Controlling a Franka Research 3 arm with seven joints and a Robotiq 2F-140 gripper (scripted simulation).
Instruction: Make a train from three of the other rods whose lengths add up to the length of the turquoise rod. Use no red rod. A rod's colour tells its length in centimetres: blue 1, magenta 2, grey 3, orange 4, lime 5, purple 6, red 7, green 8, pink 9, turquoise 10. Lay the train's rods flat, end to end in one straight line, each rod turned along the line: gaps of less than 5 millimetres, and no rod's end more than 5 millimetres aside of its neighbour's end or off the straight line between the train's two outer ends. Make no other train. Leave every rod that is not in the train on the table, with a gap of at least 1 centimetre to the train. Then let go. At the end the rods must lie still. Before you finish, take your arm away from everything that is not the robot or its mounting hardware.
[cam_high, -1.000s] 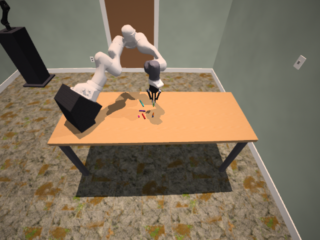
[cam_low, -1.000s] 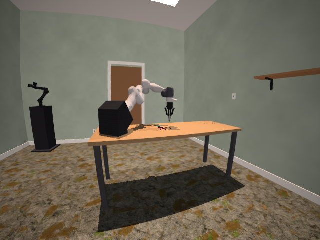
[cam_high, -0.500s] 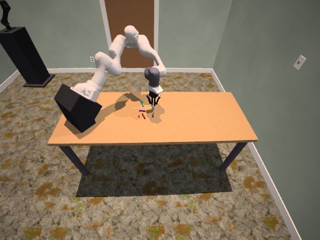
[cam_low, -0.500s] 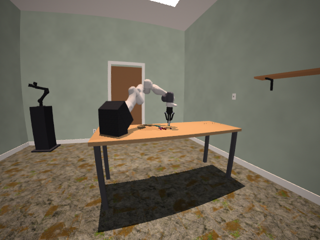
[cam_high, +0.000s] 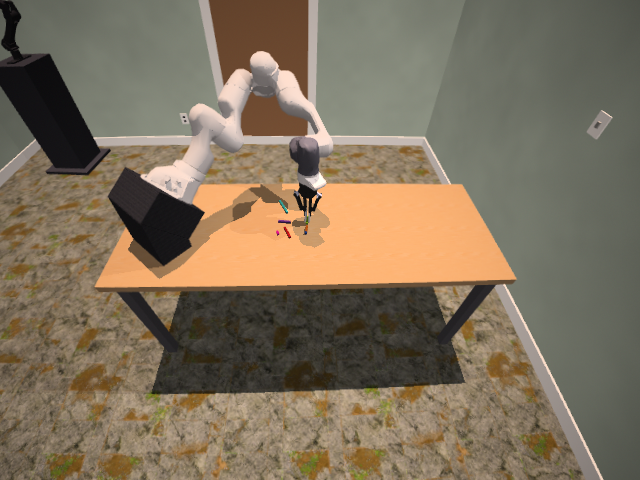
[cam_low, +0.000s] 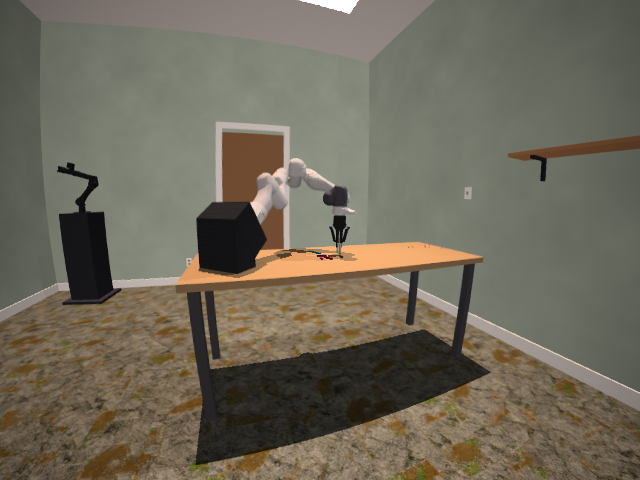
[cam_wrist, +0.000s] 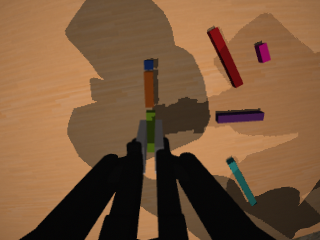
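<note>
Now: the lime rod 3 cm below my hand. Also, from my hand: blue rod (7 cm to the right, 4 cm below); then purple rod (11 cm behind, 4 cm below, 1 cm to the right); then orange rod (5 cm to the right, 4 cm below).
</note>
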